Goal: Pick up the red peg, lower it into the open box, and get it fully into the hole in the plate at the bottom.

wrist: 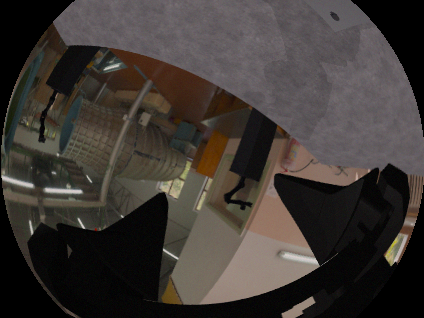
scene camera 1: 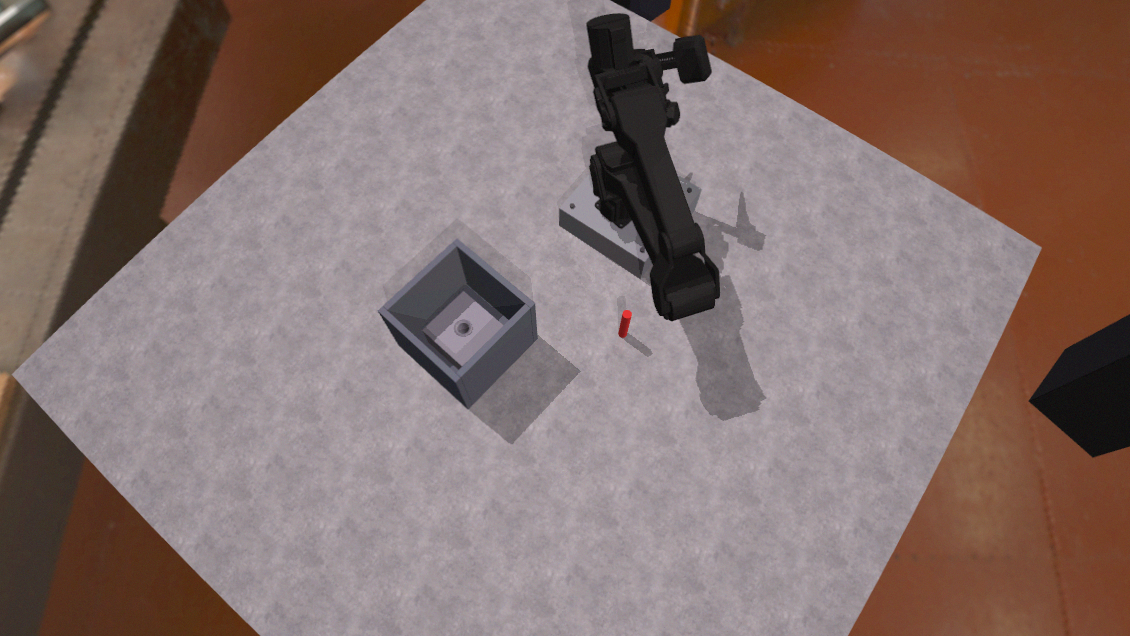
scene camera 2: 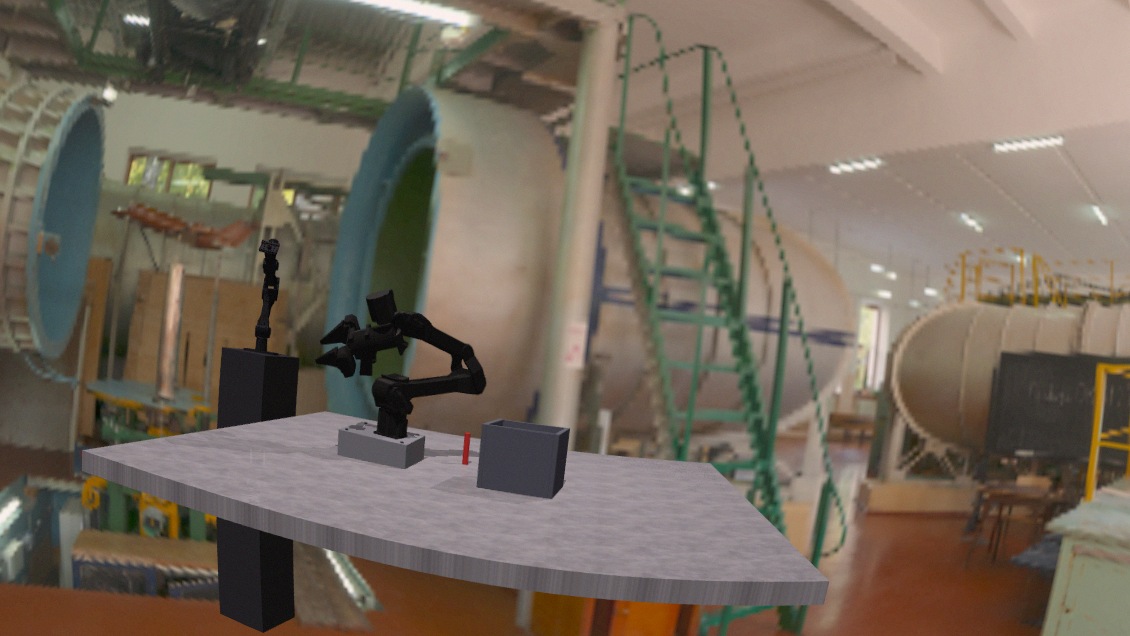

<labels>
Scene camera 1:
gripper: 668, 47
grey box: 457, 268
plate: 463, 327
</labels>
